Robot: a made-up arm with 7 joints. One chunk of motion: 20 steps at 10 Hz.
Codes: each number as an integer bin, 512 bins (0 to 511) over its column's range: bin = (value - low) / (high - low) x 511, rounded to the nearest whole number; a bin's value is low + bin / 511 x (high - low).
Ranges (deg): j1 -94..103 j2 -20..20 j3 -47..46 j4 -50..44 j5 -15..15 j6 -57..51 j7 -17..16
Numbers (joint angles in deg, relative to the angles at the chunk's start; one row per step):
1: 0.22 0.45 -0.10 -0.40 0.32 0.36 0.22
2: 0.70 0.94 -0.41 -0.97 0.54 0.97 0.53
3: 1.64 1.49 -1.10 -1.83 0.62 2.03 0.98
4: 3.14 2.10 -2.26 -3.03 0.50 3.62 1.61
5: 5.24 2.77 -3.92 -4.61 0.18 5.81 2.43
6: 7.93 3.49 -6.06 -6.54 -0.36 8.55 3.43
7: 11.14 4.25 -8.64 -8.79 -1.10 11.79 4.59
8: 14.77 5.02 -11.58 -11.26 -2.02 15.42 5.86
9: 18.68 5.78 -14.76 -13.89 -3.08 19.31 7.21
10: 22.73 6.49 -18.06 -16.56 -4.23 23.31 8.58
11: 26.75 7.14 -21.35 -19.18 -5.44 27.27 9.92
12: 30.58 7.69 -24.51 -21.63 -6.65 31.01 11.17
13: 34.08 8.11 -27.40 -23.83 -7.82 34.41 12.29
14: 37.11 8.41 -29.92 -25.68 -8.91 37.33 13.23
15: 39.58 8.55 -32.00 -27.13 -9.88 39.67 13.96
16: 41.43 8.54 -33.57 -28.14 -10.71 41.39 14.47
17: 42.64 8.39 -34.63 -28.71 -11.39 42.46 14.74
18: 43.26 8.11 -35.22 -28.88 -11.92 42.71 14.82
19: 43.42 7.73 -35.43 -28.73 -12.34 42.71 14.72
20: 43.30 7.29 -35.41 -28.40 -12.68 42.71 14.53
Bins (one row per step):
1: 244 261 258 270 261 271 267
2: 246 268 256 267 265 274 271
3: 248 275 252 262 266 279 278
4: 252 282 246 255 264 287 288
5: 257 291 237 247 259 297 301
6: 264 300 225 236 249 310 316
7: 273 310 211 224 237 325 334
8: 282 320 195 211 221 343 354
9: 292 329 177 196 203 361 375
10: 303 338 159 182 183 380 396
11: 313 347 141 168 163 399 417
12: 323 354 124 154 142 416 436
13: 332 359 108 142 122 433 454
14: 340 363 94 132 104 446 468
15: 346 365 82 124 87 457 479
16: 351 365 74 119 73 466 487
17: 354 363 68 116 61 471 491
18: 356 359 65 115 52 472 493
19: 356 354 64 116 45 472 491
20: 356 349 64 117 40 472 488

